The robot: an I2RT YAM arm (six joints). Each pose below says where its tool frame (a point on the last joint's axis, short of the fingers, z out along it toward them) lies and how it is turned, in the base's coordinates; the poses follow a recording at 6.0 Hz.
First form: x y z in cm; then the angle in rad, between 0 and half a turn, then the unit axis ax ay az.
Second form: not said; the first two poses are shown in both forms.
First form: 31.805, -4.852, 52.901, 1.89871, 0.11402, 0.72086, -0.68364
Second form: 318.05, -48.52, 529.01, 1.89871, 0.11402, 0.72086, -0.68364
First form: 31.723, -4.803, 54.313, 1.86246, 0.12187, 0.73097, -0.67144
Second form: 317.23, -48.03, 543.13, 1.86246, 0.12187, 0.73097, -0.67144
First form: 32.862, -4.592, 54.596, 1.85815, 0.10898, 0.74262, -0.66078
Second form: 328.62, -45.92, 545.96, 1.85815, 0.10898, 0.74262, -0.66078
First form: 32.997, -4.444, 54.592, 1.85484, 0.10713, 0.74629, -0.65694
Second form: 329.97, -44.44, 545.92, 1.85484, 0.10713, 0.74629, -0.65694
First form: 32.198, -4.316, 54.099, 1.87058, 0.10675, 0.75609, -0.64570
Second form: 321.98, -43.16, 540.99, 1.87058, 0.10675, 0.75609, -0.64570
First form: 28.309, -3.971, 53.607, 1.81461, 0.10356, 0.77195, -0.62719
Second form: 283.09, -39.71, 536.07, 1.81461, 0.10356, 0.77195, -0.62719
